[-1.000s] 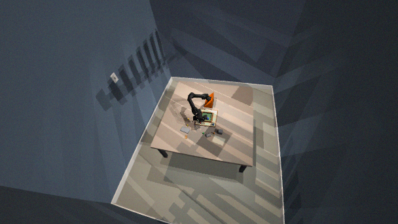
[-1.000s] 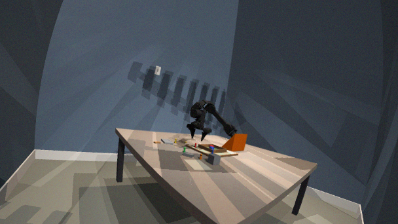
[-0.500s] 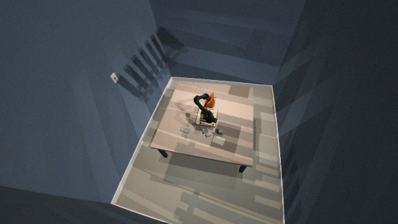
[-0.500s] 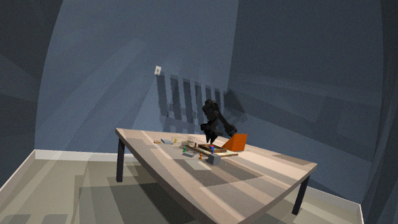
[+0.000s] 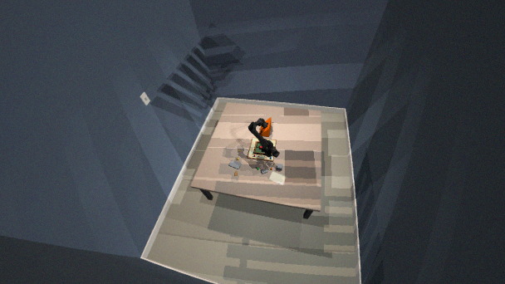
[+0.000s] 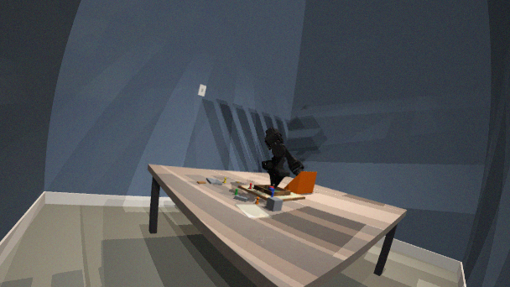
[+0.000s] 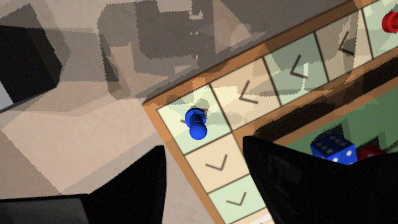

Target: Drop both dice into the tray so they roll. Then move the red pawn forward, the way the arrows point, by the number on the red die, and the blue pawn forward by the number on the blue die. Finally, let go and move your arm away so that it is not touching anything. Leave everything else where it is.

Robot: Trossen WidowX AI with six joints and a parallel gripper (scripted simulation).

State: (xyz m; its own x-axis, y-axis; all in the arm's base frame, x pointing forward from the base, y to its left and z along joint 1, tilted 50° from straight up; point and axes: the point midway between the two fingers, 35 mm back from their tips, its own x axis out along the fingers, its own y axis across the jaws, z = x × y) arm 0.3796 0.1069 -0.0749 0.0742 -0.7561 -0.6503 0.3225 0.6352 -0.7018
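Right now my gripper tip is 4 cm above the blue pawn. From my gripper tip the other things lie so: grey block 9 cm ahead, 12 cm to the left, 5 cm below; then green tray 11 cm behind, 12 cm to the right, 7 cm below; then orange pawn 12 cm ahead, 4 cm to the left, 6 cm below.
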